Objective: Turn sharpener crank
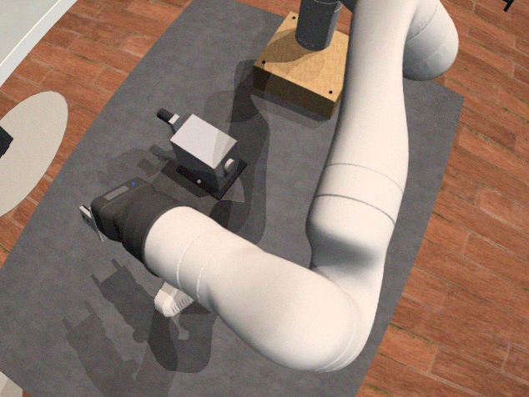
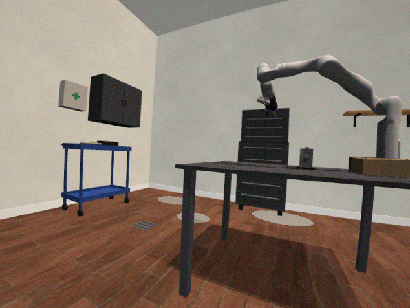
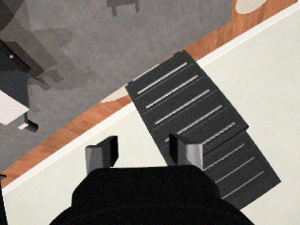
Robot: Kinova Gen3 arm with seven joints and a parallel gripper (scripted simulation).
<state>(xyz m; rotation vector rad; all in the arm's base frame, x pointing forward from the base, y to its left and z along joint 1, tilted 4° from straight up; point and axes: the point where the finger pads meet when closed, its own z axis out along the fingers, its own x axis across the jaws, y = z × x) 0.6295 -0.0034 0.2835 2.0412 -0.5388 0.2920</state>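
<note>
My hand is 24 cm past the dark handle, 14 cm to the left of it and 22 cm above it.
</note>
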